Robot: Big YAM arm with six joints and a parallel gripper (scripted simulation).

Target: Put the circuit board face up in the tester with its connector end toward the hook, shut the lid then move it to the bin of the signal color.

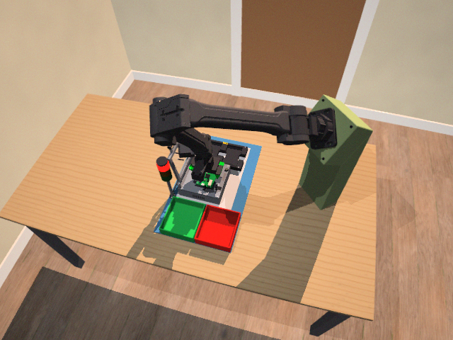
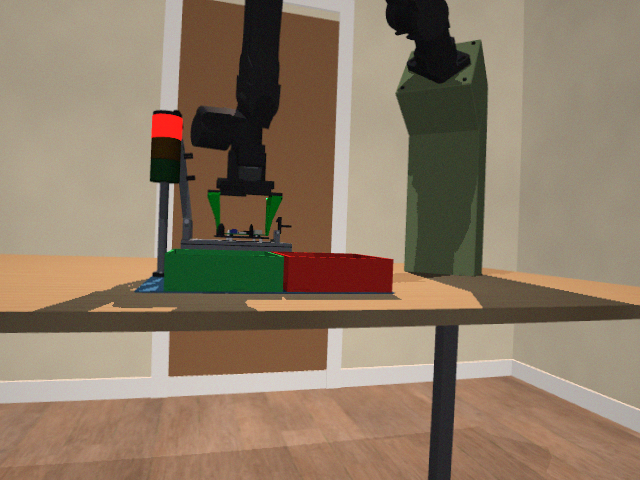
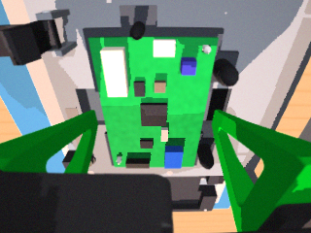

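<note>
My hand is right at the green circuit board. Round my hand: latch hook 70 mm behind, 50 mm to the left, 10 mm above; tester plate 10 mm to the left, 10 mm below; tester lid 110 mm ahead, 110 mm above, 20 mm to the left.
</note>
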